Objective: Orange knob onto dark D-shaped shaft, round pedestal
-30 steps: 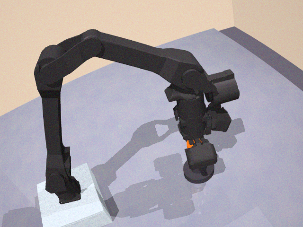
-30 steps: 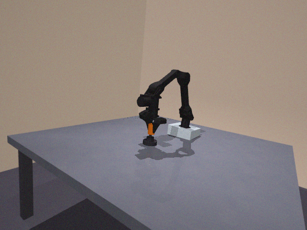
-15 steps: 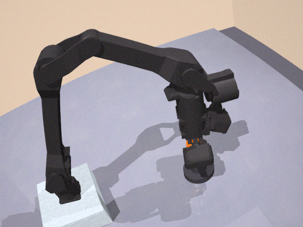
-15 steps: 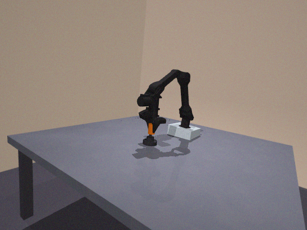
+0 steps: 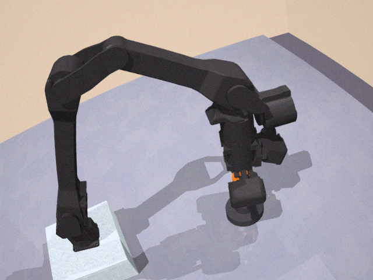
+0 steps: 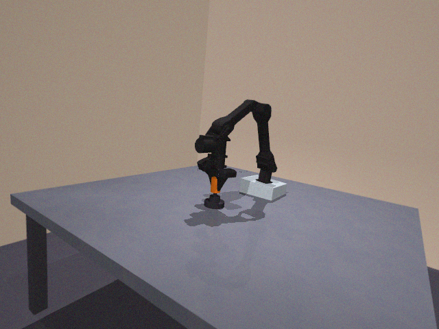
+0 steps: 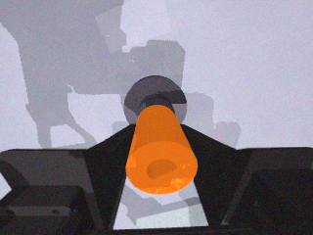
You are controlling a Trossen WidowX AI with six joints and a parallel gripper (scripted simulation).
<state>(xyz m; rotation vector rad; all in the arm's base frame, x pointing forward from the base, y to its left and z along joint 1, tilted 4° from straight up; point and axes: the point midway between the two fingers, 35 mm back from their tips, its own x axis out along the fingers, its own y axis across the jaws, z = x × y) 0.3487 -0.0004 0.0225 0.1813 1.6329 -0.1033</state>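
Now: the orange knob 2 cm above my gripper tip. The rest, counted from my gripper tip: round dark pedestal (4 cm below).
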